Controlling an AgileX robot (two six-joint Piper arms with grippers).
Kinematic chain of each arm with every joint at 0, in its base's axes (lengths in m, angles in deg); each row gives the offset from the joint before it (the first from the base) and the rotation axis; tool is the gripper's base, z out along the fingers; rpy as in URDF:
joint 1: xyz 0 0 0.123 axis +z
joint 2: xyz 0 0 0 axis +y
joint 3: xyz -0.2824 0 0.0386 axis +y
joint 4: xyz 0.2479 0 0.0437 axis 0.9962 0 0.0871
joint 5: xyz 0 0 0 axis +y
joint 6: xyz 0.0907 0 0.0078 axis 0.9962 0 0.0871
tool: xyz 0 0 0 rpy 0 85 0
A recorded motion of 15 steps. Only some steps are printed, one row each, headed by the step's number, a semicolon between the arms.
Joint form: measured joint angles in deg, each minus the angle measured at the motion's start. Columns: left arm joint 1, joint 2, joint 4, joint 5, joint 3, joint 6; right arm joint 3, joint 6, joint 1, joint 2, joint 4, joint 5.
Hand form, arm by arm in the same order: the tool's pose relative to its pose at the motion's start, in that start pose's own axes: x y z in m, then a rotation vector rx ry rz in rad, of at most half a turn. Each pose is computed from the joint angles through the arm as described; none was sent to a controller.
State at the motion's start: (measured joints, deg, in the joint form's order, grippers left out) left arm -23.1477 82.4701 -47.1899 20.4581 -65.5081 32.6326; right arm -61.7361 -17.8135 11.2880 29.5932 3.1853 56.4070
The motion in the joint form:
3: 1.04 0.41 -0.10 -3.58 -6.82 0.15; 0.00 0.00 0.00 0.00 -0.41 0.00
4: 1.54 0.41 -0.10 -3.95 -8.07 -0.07; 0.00 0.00 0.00 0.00 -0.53 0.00
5: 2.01 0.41 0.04 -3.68 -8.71 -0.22; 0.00 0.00 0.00 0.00 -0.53 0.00
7: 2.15 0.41 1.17 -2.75 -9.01 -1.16; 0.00 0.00 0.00 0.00 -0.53 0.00
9: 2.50 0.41 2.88 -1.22 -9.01 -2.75; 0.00 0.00 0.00 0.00 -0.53 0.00
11: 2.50 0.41 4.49 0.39 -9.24 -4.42; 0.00 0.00 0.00 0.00 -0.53 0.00
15: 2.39 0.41 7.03 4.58 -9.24 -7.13; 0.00 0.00 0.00 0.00 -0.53 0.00
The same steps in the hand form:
3: -0.0416 -0.0017 -0.0111 -0.0249 -0.1642 0.0207; 0.0002 -0.0005 0.0000 0.0057 0.0018 -0.0040
4: -0.0493 -0.0007 -0.0145 -0.0310 -0.1929 0.0189; 0.0002 -0.0007 0.0000 0.0073 0.0024 -0.0051
5: -0.0528 0.0006 -0.0165 -0.0340 -0.2015 0.0187; 0.0002 -0.0007 0.0000 0.0073 0.0024 -0.0051
7: -0.0531 0.0006 -0.0171 -0.0319 -0.1902 0.0217; 0.0002 -0.0007 0.0000 0.0073 0.0024 -0.0051
9: -0.0510 0.0021 -0.0171 -0.0322 -0.1641 0.0201; 0.0002 -0.0007 0.0000 0.0073 0.0024 -0.0051
11: -0.0496 0.0013 -0.0172 -0.0262 -0.1387 0.0184; 0.0002 -0.0007 0.0000 0.0073 0.0024 -0.0051
15: -0.0428 -0.0008 -0.0163 -0.0072 -0.0650 0.0130; 0.0002 -0.0007 0.0000 0.0073 0.0024 -0.0051

